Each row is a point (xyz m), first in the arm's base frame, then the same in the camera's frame.
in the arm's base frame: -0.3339 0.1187 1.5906
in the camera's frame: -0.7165 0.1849 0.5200
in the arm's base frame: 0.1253 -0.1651 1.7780
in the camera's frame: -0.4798 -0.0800 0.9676
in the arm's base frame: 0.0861 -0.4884 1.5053
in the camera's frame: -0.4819 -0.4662 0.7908
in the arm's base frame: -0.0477 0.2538 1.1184
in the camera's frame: -0.2288 0.1215 0.2349
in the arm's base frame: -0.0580 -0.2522 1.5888
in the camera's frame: -0.5784 -0.1991 0.7372
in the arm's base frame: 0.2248 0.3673 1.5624
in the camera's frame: -0.1572 0.3363 0.7176
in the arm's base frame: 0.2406 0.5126 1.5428
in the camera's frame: -0.0960 0.4641 0.6767
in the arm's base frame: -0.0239 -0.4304 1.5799
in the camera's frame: -0.5932 -0.3734 0.7862
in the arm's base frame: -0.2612 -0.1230 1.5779
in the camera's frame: -0.7135 -0.0552 0.5989
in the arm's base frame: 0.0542 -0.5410 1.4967
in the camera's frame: -0.5197 -0.5142 0.7794
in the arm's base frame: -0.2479 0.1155 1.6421
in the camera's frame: -0.6659 0.1874 0.6065
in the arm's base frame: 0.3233 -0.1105 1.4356
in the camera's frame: -0.1460 -0.1654 0.7657
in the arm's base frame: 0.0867 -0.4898 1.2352
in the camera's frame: -0.3643 -0.5550 0.5644
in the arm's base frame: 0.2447 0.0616 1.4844
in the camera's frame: -0.1885 0.0219 0.7297
